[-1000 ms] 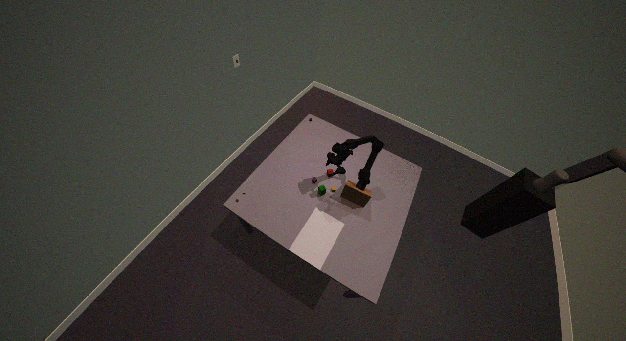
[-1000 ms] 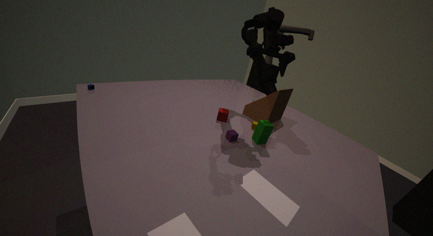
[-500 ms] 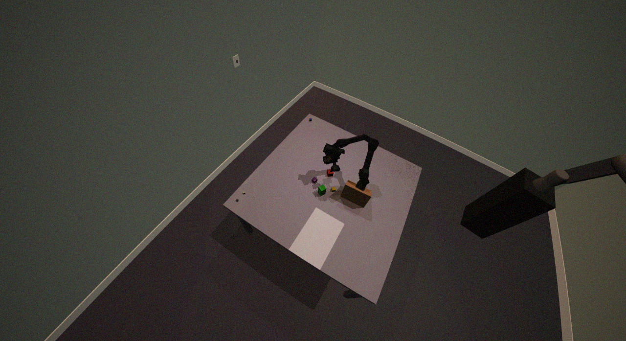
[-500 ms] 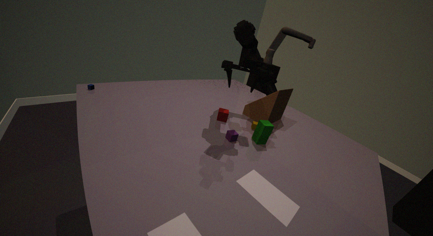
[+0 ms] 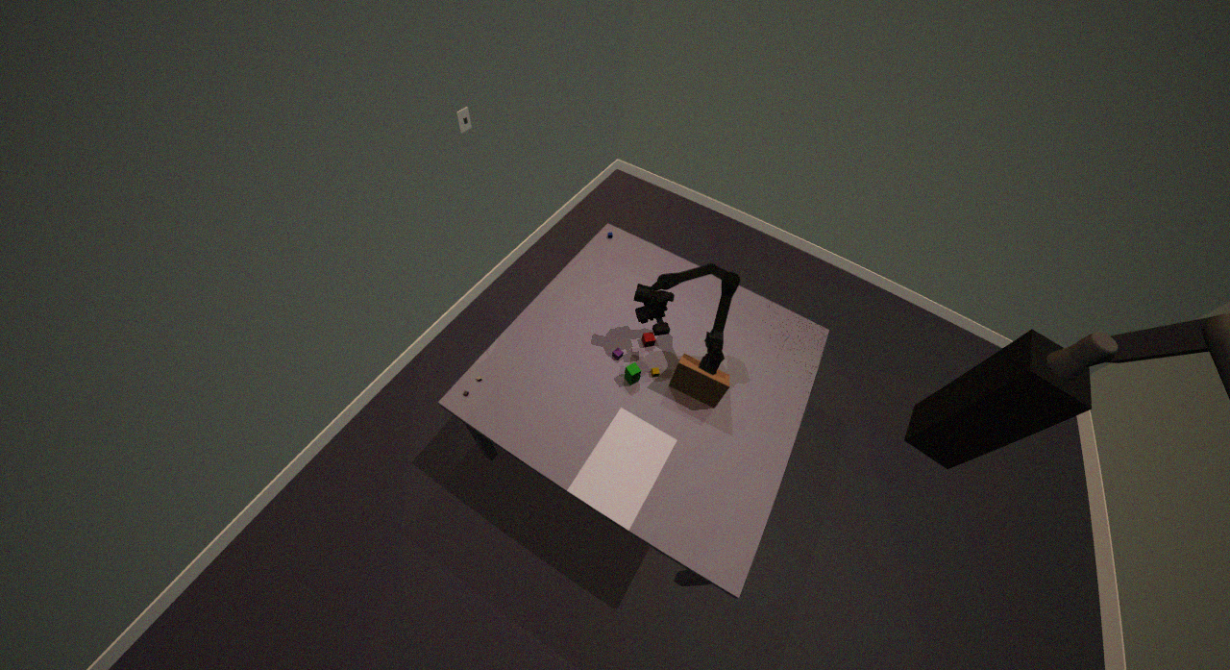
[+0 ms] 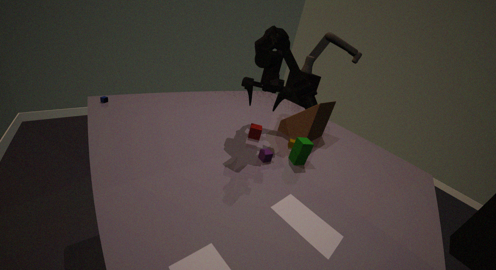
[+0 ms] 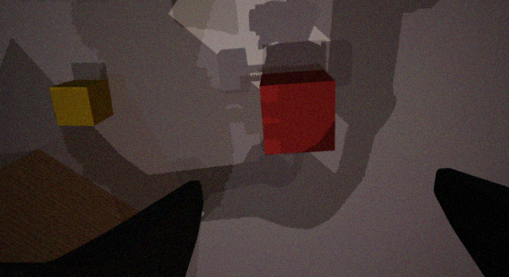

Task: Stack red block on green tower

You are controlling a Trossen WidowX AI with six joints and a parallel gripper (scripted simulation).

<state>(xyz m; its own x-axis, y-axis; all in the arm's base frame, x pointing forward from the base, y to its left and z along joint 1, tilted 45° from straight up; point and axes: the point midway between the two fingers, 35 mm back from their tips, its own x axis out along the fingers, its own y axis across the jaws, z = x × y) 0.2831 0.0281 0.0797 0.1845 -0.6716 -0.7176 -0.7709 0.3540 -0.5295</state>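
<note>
My gripper tip is 100 mm above the red block. The rest, counted from my gripper tip: yellow cube 120 mm behind, 110 mm to the left, 110 mm below; blue cube 550 mm ahead, 420 mm to the right, 110 mm below; purple cube 150 mm to the left, 110 mm below, 60 mm ahead.
</note>
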